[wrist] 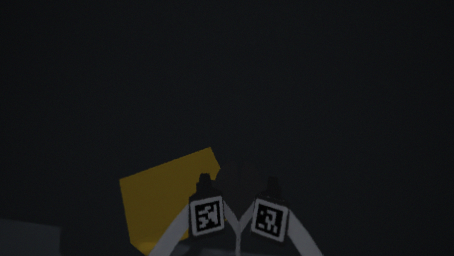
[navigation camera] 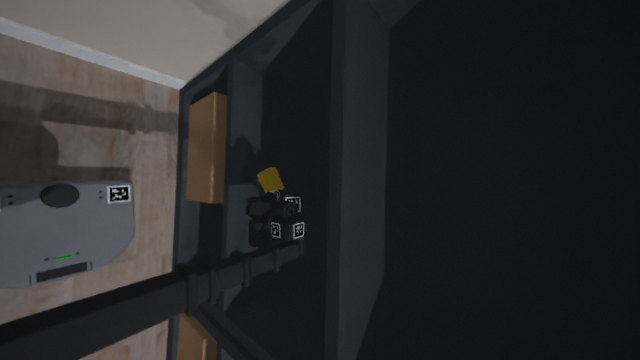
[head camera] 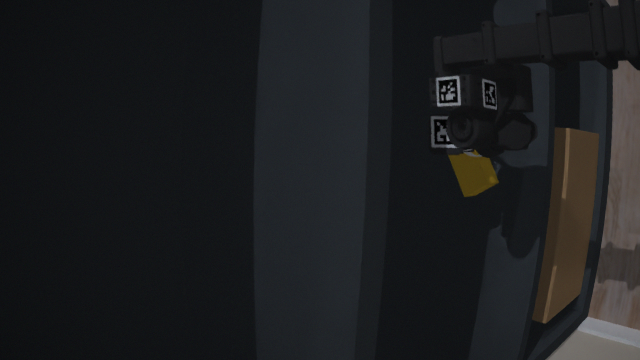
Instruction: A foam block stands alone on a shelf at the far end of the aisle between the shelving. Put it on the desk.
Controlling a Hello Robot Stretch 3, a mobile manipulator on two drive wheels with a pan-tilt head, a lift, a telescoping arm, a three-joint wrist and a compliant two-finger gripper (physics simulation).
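Seen in the pictures: gripper, fingertip midpoint: (navigation camera: 279, 197); robot's base at its link origin: (navigation camera: 60, 194).
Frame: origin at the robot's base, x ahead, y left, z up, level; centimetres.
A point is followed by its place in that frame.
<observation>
The yellow foam block (head camera: 472, 175) {z 57.9, x 4.7, y -48.9 cm} (navigation camera: 270, 179) {z 57.9, x 4.2, y -48.3 cm} (wrist: 160, 200) is inside the dark shelving. In the wrist view it lies to the left of the fingers, and the left finger covers part of its right side. My gripper (wrist: 238, 180) {z 61.4, x -2.2, y -49.5 cm} is shut with its fingertips together and nothing between them; the block is outside the left finger. In the head and navigation views the dark wrist hides most of the fingers, right beside the block. The desk does not show in these views.
The dark shelf unit (head camera: 312, 150) {z 99.1, x 0.3, y -42.8 cm} (navigation camera: 365, 150) {z 99.1, x 10.9, y -44.5 cm} surrounds the wrist. A long orange-brown box (head camera: 575, 215) {z 25.3, x 14.8, y -37.8 cm} (navigation camera: 206, 150) {z 29.3, x 16.3, y -37.9 cm} lies in the shelving beside the block, and another box (navigation camera: 192, 340) {z 24.4, x -61.6, y -32.7 cm} shows at the bottom. My arm (head camera: 540, 45) {z 90.7, x -9.5, y -20.1 cm} (navigation camera: 150, 295) {z 90.4, x -8.7, y -6.8 cm} reaches in from my base (navigation camera: 75, 225) {z 16.0, x -9.5, y -2.7 cm}.
</observation>
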